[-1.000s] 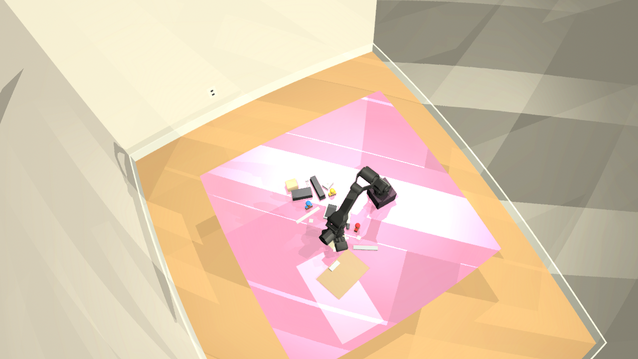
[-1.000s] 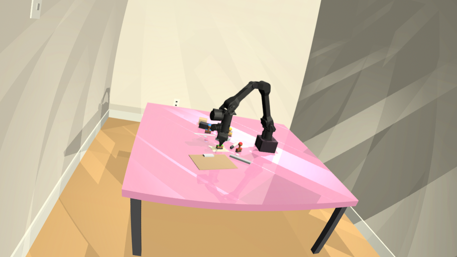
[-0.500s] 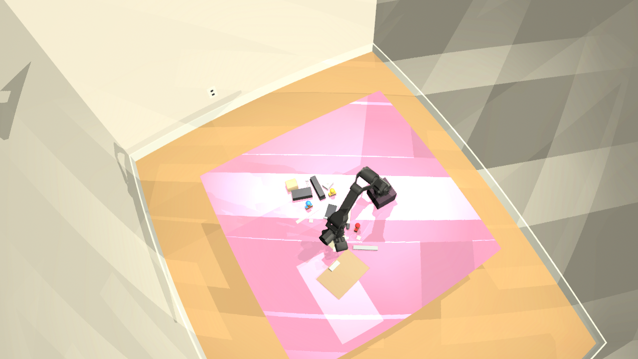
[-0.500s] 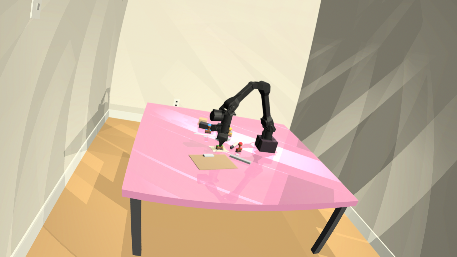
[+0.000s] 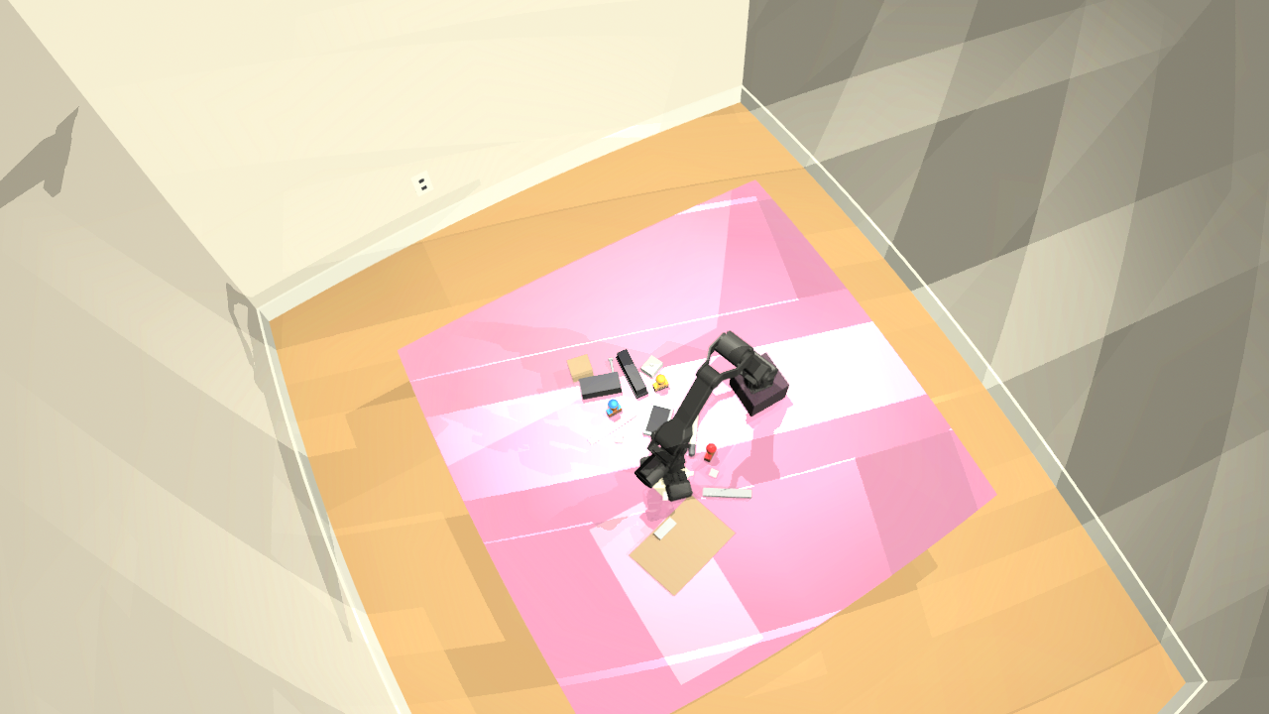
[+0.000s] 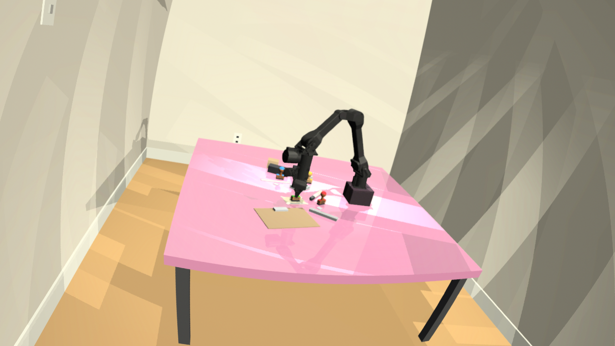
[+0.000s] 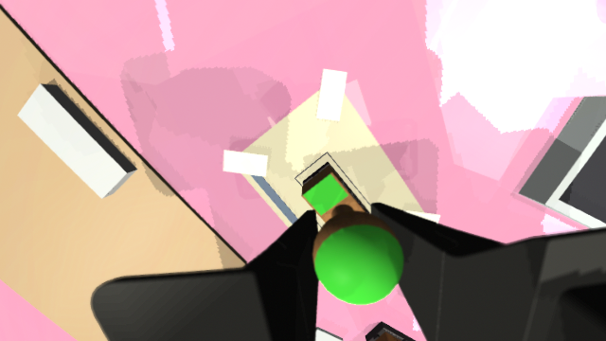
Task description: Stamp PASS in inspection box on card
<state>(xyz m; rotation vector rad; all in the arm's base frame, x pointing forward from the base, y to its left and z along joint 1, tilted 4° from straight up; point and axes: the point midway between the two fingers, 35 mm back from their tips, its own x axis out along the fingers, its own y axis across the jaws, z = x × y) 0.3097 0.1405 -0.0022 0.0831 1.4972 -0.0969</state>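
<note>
Now: the cream card 30 mm below my gripper tip. The rest, counted from my gripper tip: grey bar 120 mm behind, 100 mm to the left, 20 mm below; red-knobbed stamp 120 mm behind, 20 mm to the right; black ink pad 160 mm to the right, 30 mm behind, 20 mm below.
</note>
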